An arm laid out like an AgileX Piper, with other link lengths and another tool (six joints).
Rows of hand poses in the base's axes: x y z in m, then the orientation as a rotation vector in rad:
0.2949, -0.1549, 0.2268, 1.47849, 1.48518, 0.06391
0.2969, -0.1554, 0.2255, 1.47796, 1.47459, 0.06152
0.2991, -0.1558, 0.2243, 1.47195, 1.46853, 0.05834
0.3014, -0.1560, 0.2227, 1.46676, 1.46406, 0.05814
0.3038, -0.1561, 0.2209, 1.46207, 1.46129, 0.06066
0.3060, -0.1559, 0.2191, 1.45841, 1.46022, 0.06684
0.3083, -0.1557, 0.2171, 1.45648, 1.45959, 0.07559
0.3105, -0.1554, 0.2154, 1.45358, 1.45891, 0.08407
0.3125, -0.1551, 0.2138, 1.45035, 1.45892, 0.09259
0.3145, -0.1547, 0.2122, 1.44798, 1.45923, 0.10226
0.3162, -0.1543, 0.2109, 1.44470, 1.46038, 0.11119
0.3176, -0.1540, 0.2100, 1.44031, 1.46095, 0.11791
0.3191, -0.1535, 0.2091, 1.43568, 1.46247, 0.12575
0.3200, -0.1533, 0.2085, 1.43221, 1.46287, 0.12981
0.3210, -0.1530, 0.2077, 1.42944, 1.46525, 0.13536
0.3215, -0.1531, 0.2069, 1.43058, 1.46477, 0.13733
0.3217, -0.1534, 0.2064, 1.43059, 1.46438, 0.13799
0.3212, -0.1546, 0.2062, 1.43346, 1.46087, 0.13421
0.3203, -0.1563, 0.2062, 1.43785, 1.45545, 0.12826
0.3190, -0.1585, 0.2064, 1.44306, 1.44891, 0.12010
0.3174, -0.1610, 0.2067, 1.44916, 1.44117, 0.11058
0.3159, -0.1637, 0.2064, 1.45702, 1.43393, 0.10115
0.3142, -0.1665, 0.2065, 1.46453, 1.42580, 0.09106
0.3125, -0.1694, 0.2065, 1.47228, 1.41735, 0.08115
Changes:
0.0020, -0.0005, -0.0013, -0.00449, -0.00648, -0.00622
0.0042, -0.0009, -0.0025, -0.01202, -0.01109, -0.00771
0.0065, -0.0011, -0.0041, -0.01700, -0.01579, -0.00755
0.0089, -0.0012, -0.0059, -0.01974, -0.02047, -0.00561
0.0111, -0.0010, -0.0077, -0.01939, -0.02544, -0.00178
0.0134, -0.0008, -0.0097, -0.01632, -0.03082, 0.00249
0.0156, -0.0005, -0.0114, -0.01409, -0.03639, 0.00711
0.0176, -0.0002, -0.0130, -0.01186, -0.04159, 0.01227
0.0196, 0.0002, -0.0146, -0.00831, -0.04685, 0.01764
0.0213, 0.0006, -0.0159, -0.00555, -0.05141, 0.02360
0.0227, 0.0009, -0.0168, -0.00489, -0.05566, 0.02890
0.0242, 0.0014, -0.0177, -0.00353, -0.05983, 0.03529
0.0251, 0.0016, -0.0183, -0.00367, -0.06260, 0.03894
0.0261, 0.0019, -0.0191, -0.00199, -0.06445, 0.04388
0.0266, 0.0018, -0.0199, -0.00026, -0.06539, 0.04388
0.0268, 0.0015, -0.0204, 0.00000, -0.06598, 0.04395
0.0263, 0.0003, -0.0206, -0.00096, -0.06577, 0.03911
0.0254, -0.0014, -0.0206, -0.00254, -0.06538, 0.03161
0.0241, -0.0036, -0.0204, -0.00500, -0.06444, 0.02219
0.0225, -0.0061, -0.0201, -0.00785, -0.06338, 0.01113
0.0210, -0.0088, -0.0204, -0.00924, -0.06141, -0.00052
0.0193, -0.0116, -0.0203, -0.01143, -0.05982, -0.01273
0.0176, -0.0145, -0.0203, -0.01339, -0.05841, -0.02515

